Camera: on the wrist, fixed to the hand. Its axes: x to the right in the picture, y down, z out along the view.
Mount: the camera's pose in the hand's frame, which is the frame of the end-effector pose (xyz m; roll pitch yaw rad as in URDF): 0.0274 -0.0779 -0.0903 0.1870 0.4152 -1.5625
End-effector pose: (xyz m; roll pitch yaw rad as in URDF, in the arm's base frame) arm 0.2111 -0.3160 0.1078 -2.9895 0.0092 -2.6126
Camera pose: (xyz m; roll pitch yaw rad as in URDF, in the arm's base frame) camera 0.2186 -0.3850 0.2086 -2.9422 -0.5672 -1.0567
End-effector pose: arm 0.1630 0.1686 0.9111 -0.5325 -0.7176 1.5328
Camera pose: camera 0.2776 0.2101 0.9003 0.9042 -0.0933 -0.1096
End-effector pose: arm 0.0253 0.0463 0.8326 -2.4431 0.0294 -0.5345
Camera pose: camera 0.0527 0.0319 0.9510 -2.8761 -1.1123 0.9595
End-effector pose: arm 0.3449 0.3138 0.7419 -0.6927 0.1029 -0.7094
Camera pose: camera 0.2874 0.2081 0.7195 0.0746 -0.2752 -2.2431
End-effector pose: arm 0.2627 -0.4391 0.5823 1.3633 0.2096 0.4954
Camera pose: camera 0.2345 -0.3721 0.4838 -2.1748 1.2822 2.8266
